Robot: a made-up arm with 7 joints.
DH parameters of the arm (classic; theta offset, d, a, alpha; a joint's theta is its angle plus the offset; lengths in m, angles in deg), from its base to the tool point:
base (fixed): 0 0 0 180
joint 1: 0 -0.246 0 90
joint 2: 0 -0.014 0 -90
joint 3: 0 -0.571 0 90
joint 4: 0 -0.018 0 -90
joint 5: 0 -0.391 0 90
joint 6: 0 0 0 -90
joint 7: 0 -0.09 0 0
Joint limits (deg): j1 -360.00..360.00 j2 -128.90..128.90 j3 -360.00..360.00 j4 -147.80..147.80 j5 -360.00..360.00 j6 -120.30..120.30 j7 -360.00..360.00
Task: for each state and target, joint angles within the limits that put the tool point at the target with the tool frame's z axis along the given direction. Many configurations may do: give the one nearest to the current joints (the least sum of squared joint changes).
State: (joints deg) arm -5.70 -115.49 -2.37 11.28 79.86 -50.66 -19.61
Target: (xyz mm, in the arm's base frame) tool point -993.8 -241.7 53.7 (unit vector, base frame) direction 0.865 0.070 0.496
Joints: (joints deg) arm -10.18 -94.68 -26.93 -12.98 64.26 -17.24 -19.61
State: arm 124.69 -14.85 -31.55 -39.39 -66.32 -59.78 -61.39
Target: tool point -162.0 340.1 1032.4 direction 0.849 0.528 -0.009
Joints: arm 119.69 -9.49 -54.05 -49.80 -88.62 -100.55 -61.39
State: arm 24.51 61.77 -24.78 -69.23 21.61 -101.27 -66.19
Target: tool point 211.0 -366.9 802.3 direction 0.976 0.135 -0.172
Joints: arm 11.21 59.00 -42.23 -87.37 13.88 -49.65 -66.19
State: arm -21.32 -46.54 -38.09 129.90 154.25 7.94 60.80
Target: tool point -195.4 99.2 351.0 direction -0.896 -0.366 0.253
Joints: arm -22.14 -85.28 -63.79 147.72 165.23 -37.55 60.80
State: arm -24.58 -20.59 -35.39 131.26 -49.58 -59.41 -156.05
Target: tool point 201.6 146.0 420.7 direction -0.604 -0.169 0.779
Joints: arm -14.77 -1.49 -34.42 147.80 -89.27 -19.58 -156.05
